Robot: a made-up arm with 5 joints.
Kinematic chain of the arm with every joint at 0, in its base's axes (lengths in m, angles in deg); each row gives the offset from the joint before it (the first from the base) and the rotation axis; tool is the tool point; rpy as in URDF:
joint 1: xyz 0 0 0.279 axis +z
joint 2: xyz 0 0 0 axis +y
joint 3: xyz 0.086 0 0.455 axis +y
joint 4: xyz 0.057 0 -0.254 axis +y
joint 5: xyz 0.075 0 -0.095 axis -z
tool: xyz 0 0 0 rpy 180 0 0
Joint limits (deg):
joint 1: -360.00..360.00
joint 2: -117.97..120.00
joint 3: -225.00..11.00
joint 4: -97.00..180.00
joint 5: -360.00..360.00
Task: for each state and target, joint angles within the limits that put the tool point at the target. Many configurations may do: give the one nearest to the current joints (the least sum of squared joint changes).
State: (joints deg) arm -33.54 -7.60 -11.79 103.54 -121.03
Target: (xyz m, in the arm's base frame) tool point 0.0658 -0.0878 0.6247
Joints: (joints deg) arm -53.15 -35.46 -50.10 101.52 -121.03
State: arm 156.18 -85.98 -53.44 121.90 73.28
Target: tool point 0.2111 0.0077 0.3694
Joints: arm 182.09 -101.69 -23.29 124.18 73.28
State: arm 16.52 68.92 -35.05 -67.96 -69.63
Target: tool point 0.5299 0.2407 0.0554
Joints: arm 24.43 74.07 -61.41 -61.77 -69.63
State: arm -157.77 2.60 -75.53 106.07 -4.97
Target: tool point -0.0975 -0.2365 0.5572
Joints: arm -112.40 -7.11 -55.66 113.05 -4.97
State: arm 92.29 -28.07 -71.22 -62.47 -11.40
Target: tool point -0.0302 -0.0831 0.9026
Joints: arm 70.03 -42.77 -64.75 -68.18 -11.40
